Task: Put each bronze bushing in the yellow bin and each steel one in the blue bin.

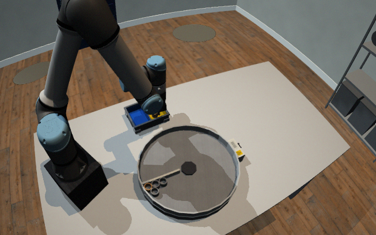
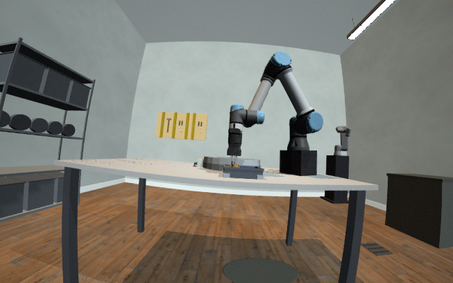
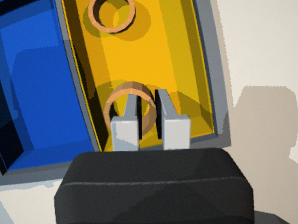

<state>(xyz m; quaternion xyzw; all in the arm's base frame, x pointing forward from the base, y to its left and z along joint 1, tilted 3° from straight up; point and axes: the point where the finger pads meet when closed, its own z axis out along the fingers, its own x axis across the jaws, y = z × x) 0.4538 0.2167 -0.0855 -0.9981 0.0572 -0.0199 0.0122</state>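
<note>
Now: the bin 50 mm behind my hand, 30 mm to the left of it and 30 mm below it. The rest, counted from my hand: round grey turntable (340 mm to the right).
</note>
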